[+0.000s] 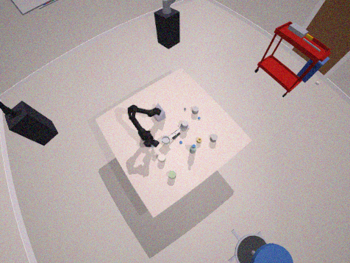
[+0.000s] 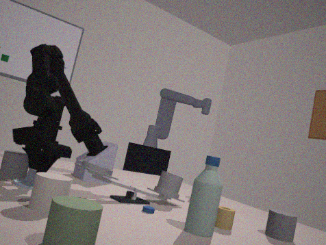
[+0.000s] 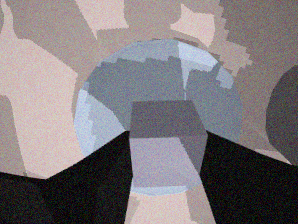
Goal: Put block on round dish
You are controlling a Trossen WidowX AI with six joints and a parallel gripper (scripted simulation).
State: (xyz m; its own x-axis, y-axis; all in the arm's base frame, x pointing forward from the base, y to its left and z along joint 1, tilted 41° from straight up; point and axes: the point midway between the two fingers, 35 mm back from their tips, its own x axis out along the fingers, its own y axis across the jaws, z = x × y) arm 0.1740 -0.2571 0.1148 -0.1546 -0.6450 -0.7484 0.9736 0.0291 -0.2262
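My gripper tip is 2 cm above the light blue round dish. Also, from my gripper tip: green cylinder: 41 cm ahead, 7 cm to the right, 2 cm above; black balance: 24 cm to the left, 11 cm ahead; cream cylinder: 22 cm ahead, 4 cm to the right, 2 cm above.
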